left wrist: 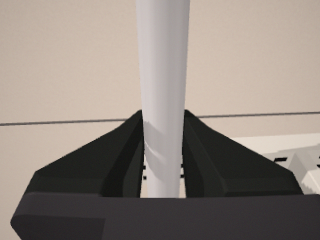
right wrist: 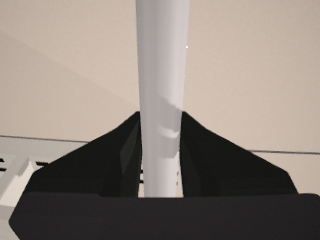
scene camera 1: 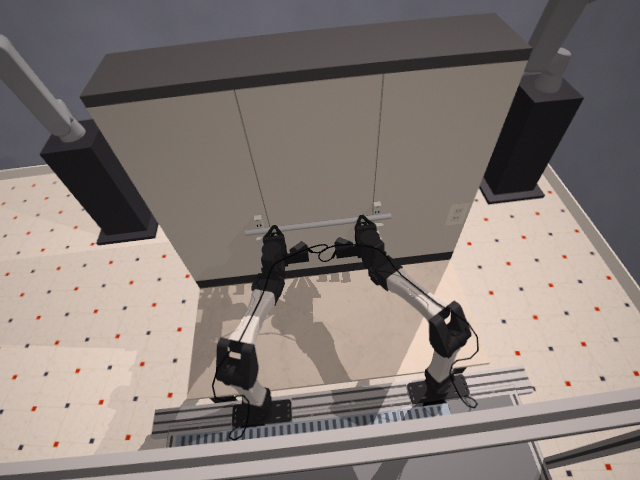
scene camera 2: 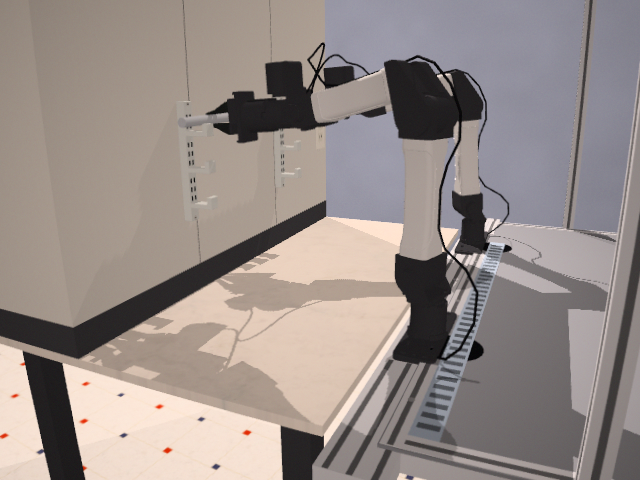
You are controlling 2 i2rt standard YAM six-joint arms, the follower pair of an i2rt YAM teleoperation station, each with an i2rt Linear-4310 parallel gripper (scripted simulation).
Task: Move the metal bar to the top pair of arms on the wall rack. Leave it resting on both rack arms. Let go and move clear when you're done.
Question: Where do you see a dark baseboard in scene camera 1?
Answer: At 352, 266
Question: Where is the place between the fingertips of my left gripper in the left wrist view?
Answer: At 163, 119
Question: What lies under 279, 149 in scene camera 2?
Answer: A rack rail.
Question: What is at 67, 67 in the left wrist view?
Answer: A beige wall panel.
